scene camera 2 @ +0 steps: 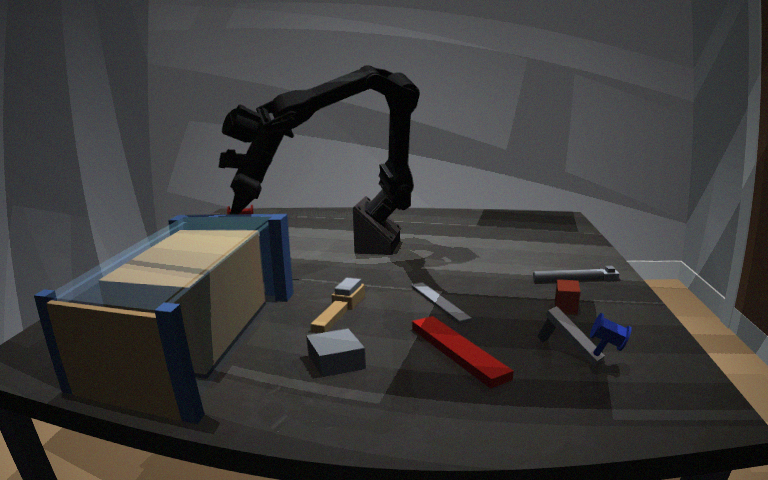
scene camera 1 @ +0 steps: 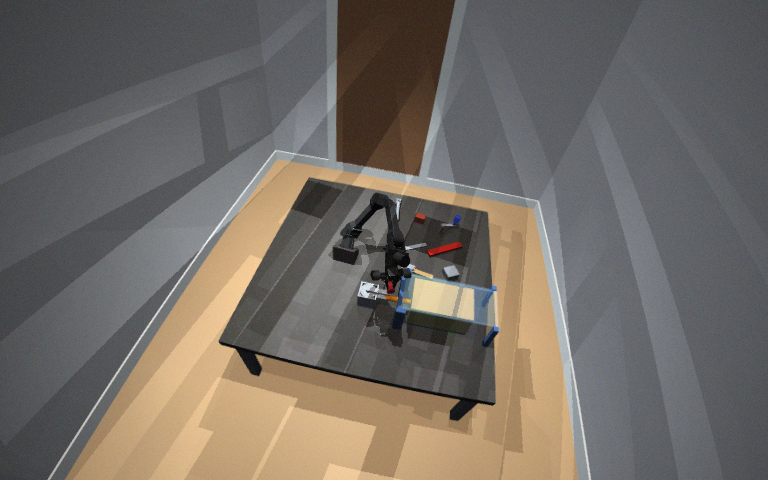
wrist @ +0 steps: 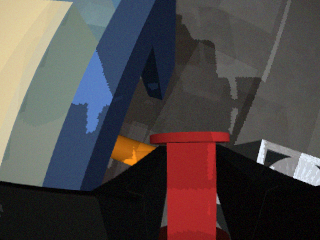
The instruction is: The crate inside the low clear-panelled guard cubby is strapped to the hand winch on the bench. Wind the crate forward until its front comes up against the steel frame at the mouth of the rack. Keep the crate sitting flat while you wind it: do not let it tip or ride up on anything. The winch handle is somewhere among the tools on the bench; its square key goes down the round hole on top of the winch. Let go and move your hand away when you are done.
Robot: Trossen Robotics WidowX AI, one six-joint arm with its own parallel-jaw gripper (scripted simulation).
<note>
In view: my gripper [scene camera 2: 232,216], a grey block [scene camera 2: 334,352], a grey strip [scene camera 2: 456,314], a wooden-handled tool [scene camera 2: 349,292], a blue-gripped crank [scene camera 2: 555,317] and a clear-panelled cubby [scene camera 2: 149,330].
My gripper shows as well in the wrist view [wrist: 189,153]. The clear-panelled cubby also shows in the wrist view [wrist: 52,52]. The wrist view misses the grey block: it is out of frame. The wrist view misses the grey strip: it is out of frame.
</note>
